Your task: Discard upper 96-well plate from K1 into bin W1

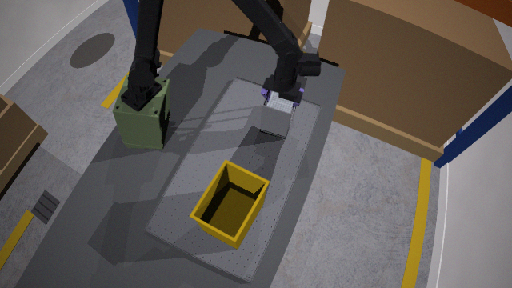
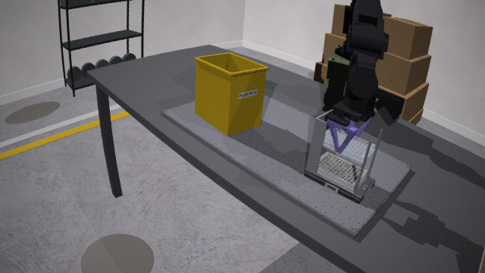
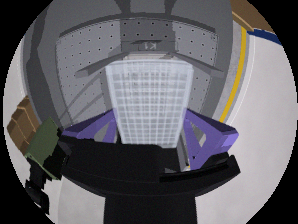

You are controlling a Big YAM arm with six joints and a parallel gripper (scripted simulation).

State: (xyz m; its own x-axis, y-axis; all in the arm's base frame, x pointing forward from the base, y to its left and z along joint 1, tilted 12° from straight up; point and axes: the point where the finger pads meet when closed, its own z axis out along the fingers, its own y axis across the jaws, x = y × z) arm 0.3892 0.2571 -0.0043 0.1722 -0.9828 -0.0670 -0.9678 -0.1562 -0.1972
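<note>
Now: the yellow plastics bin W1 50 mm ahead of my hand, 390 mm to the right of it and 10 mm below it.
</note>
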